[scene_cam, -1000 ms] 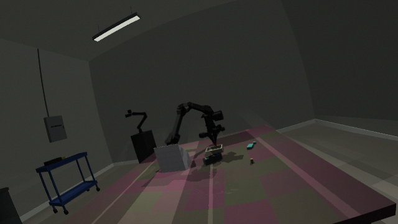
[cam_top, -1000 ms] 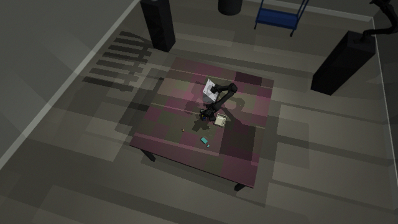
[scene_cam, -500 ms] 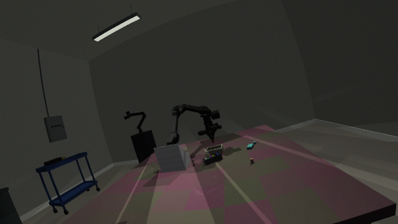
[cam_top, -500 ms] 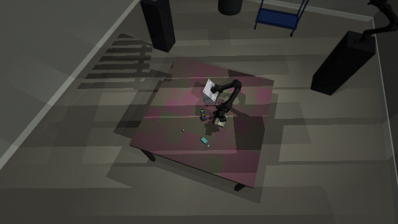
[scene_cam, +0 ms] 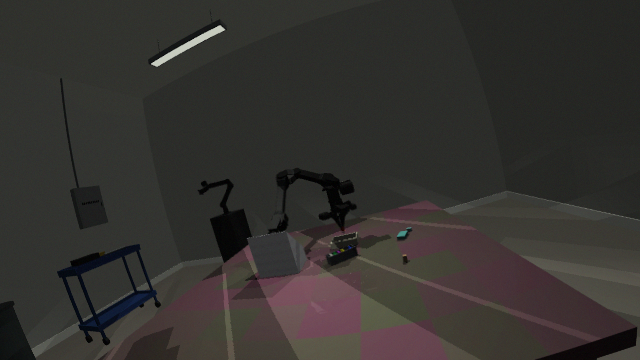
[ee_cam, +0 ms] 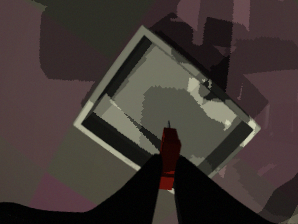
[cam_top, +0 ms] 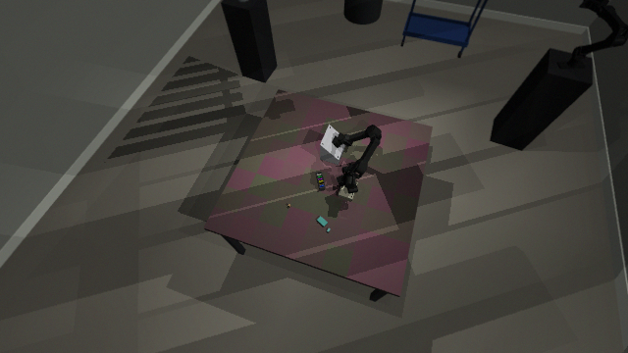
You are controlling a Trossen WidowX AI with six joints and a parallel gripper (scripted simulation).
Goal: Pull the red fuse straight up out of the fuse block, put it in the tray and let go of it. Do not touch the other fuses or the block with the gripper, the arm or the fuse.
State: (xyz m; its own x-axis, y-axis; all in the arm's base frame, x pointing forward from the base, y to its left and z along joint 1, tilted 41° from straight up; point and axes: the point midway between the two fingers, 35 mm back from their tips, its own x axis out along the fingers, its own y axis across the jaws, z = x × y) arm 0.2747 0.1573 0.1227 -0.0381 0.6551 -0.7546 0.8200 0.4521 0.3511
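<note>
Right now my gripper tip is 10 mm above the red fuse. Round my gripper tip: pale tray 80 mm below.
</note>
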